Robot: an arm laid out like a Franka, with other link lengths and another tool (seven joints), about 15 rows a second.
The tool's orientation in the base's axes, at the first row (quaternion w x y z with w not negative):
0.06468, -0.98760, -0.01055, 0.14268
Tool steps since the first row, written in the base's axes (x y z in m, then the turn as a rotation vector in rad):
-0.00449, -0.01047, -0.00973, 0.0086, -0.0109, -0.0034
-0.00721, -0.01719, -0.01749, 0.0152, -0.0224, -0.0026
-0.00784, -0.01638, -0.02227, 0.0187, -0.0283, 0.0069
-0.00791, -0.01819, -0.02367, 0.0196, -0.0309, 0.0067
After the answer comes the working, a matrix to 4 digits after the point.
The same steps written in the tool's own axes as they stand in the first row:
-0.00199, 0.01164, 0.00922, 0.0088, 0.0113, -0.0006
-0.00269, 0.01931, 0.01653, 0.0144, 0.0226, -0.0046
-0.00192, 0.01913, 0.02135, 0.0149, 0.0272, -0.0154
-0.00166, 0.02111, 0.02248, 0.0157, 0.0298, -0.0158

The tool's axes in the first row as the columns of a matrix, in the base's axes (rounded; the answer above uses it unrounded):
0.9591, 0.0024, -0.2832
0.0393, -0.9914, 0.1247
-0.2805, -0.1308, -0.9509

